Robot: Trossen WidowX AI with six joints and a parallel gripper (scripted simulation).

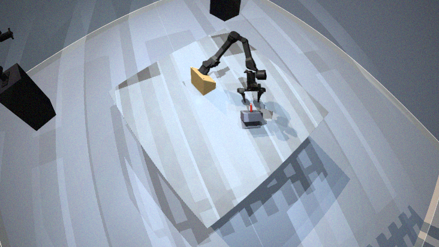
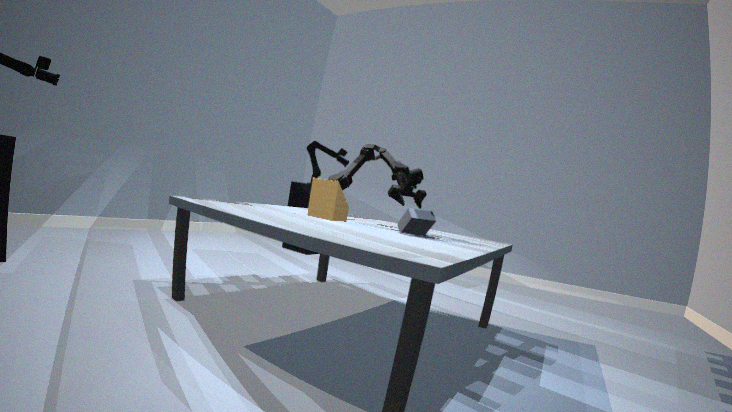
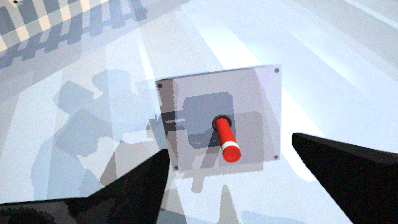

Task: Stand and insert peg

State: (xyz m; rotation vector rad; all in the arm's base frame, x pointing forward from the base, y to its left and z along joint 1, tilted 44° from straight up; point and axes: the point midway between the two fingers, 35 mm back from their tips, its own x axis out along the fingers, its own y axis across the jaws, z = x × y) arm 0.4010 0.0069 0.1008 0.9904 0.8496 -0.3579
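Right now the red peg is 10 mm ahead of my gripper tip, 10 mm to the right of it and 30 mm below it. From my gripper tip the other things lie so: grey panel block: 50 mm ahead, 40 mm to the right, 70 mm below.
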